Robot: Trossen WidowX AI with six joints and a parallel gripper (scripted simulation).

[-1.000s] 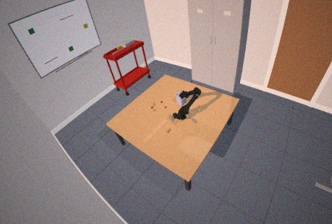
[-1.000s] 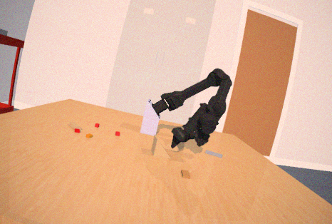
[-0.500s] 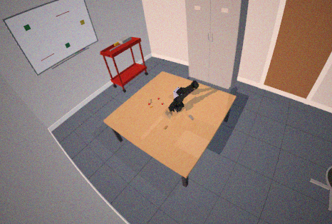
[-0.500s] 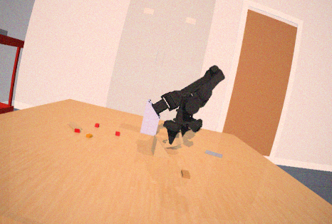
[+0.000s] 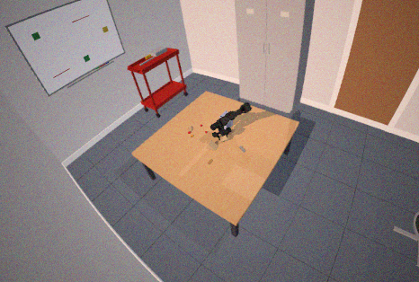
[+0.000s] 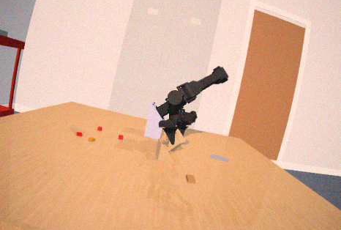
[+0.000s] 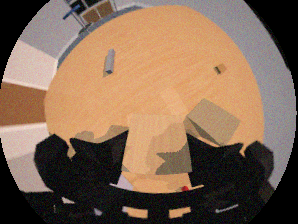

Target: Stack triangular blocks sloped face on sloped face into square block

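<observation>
The triangular block is 10 mm above my gripper tip. Round my gripper tip: small tan block: 270 mm ahead, 20 mm to the left, 40 mm below; then flat grey bar: 210 mm to the left, 30 mm below; then orange piece: 80 mm ahead, 340 mm to the right, 30 mm below.
</observation>
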